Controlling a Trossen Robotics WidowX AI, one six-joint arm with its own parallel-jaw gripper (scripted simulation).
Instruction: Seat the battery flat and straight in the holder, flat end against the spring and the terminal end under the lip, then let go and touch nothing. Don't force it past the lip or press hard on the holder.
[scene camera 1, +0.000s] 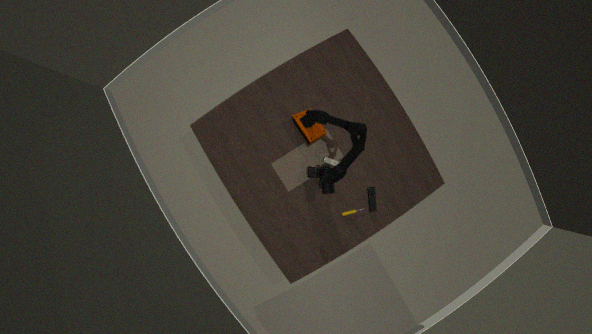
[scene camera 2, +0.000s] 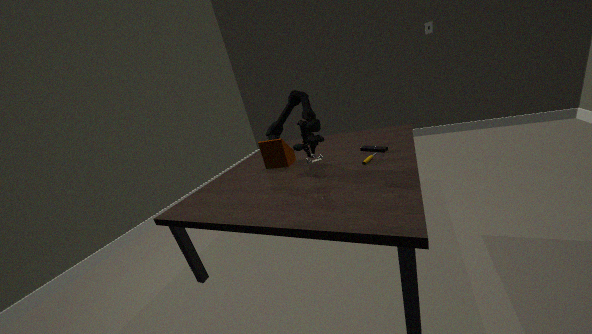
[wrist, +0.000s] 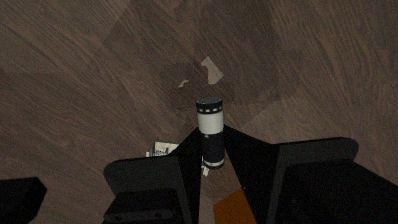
My gripper (wrist: 210, 129) holds a battery (wrist: 210, 118).
